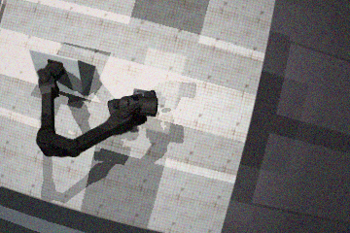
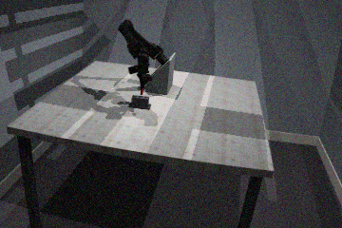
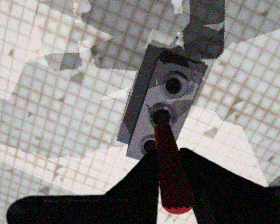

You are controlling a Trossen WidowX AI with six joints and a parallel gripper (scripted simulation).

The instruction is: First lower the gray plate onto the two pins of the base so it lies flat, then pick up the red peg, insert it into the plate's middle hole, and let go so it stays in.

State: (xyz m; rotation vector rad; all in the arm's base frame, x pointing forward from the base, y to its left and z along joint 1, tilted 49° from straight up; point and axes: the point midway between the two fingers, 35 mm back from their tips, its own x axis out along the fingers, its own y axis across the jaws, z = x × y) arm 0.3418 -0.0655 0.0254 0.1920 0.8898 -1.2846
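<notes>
Right now the gray plate is 70 mm below my gripper tip and 10 mm to the right of it. Also, from my gripper tip: red peg: right at my gripper tip; base: 110 mm below, 10 mm to the right.
</notes>
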